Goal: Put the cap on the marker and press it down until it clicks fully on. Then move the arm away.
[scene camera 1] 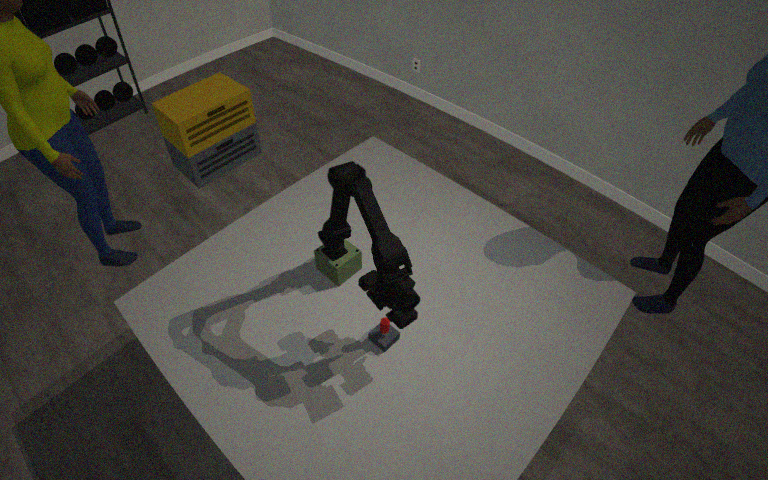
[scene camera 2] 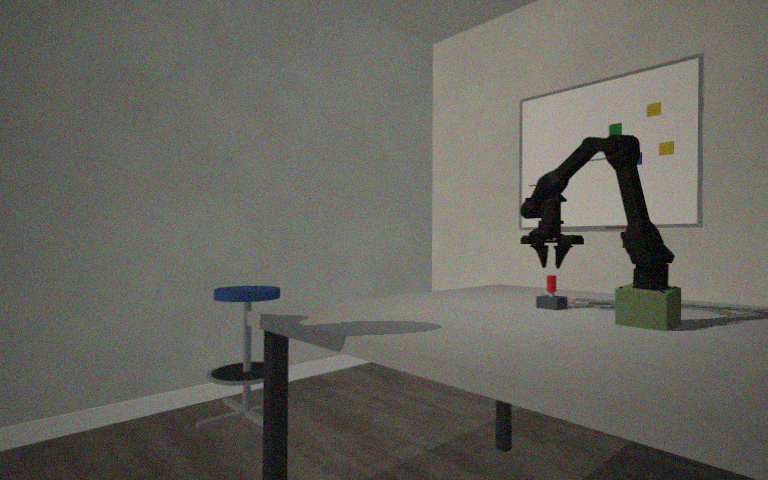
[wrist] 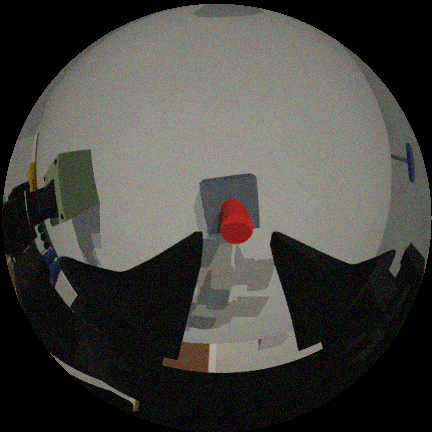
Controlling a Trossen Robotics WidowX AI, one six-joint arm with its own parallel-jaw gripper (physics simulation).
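Places are measured from the arm's base along level axes (x ahead, y left, z up), in millimetres.
Where they show: gripper, fingertip midpoint: (scene camera 1: 386, 315) (scene camera 2: 550, 268) (wrist: 237, 238); arm's base at its link origin: (scene camera 1: 334, 251) (scene camera 2: 651, 287) (wrist: 51, 199).
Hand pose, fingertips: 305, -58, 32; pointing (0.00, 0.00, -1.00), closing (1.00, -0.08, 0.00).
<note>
Things, the pixels of their top centre, and the offset from my fingertips, as dx, dy, dz. "spot": a spot on its surface instead. Level surfaces: height alone.
- red cap at its top centre: (wrist: 236, 229) (scene camera 1: 385, 321) (scene camera 2: 551, 275) +2, -6, -24
- dark grey block at its top centre: (wrist: 231, 206) (scene camera 1: 384, 333) (scene camera 2: 551, 296) +1, -7, -89
- marker at a spot on its surface: (scene camera 2: 551, 291) spot: -5, +5, -71
- light table at its surface level: dz -124
The red cap (scene camera 1: 385, 325) (scene camera 2: 551, 283) (wrist: 236, 222) stands upright on top of the marker, over the dark grey block (scene camera 1: 384, 337) (scene camera 2: 551, 302) (wrist: 228, 189). A short pale piece of the marker (scene camera 2: 551, 293) shows between the cap and the block in scene camera 2; the rest of the marker is hidden. My gripper (scene camera 2: 551, 266) (wrist: 237, 238) is open and empty. It points down, and its fingertips are a little above the cap's top, one to each side, not touching it. In scene camera 1 the fingers are hidden by the arm.
The green base block (scene camera 1: 338, 264) (scene camera 2: 647, 308) (wrist: 77, 185) carries the arm on the light table (scene camera 1: 481, 362) (scene camera 2: 453, 362). Arm shadows lie beside the grey block. Off the table are a yellow and grey crate stack (scene camera 1: 206, 118), a blue stool (scene camera 2: 246, 293) and two people.
</note>
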